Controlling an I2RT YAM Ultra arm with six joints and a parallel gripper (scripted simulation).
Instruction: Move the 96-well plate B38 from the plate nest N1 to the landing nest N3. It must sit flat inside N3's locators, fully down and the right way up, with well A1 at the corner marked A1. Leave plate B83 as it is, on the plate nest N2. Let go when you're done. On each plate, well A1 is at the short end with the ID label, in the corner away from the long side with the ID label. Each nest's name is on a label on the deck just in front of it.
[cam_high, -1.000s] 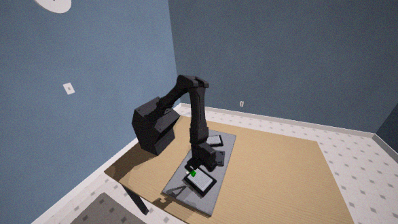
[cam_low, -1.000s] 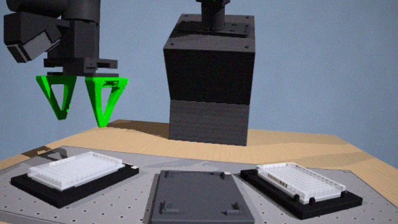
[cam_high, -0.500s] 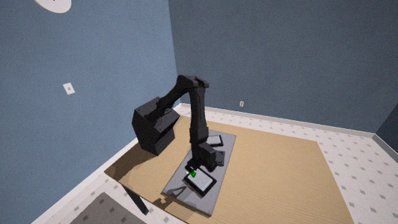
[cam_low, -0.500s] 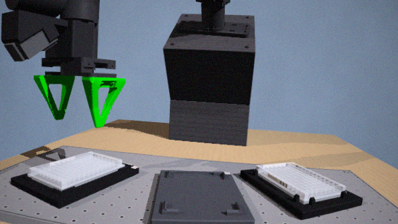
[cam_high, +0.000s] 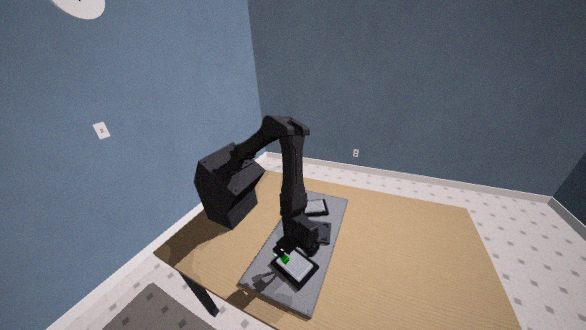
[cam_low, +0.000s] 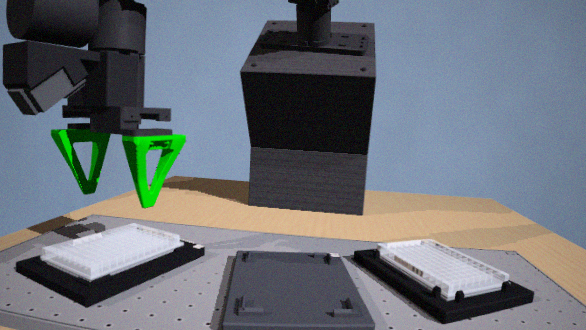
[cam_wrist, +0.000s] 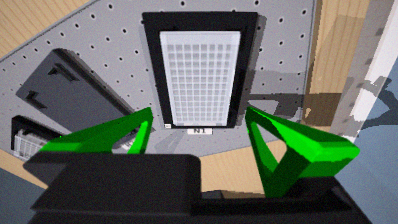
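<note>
Now: hand 8 cm above the black nest. Also, from my hand: grey landing nest: 20 cm to the left, 8 cm below, 1 cm behind.
</note>
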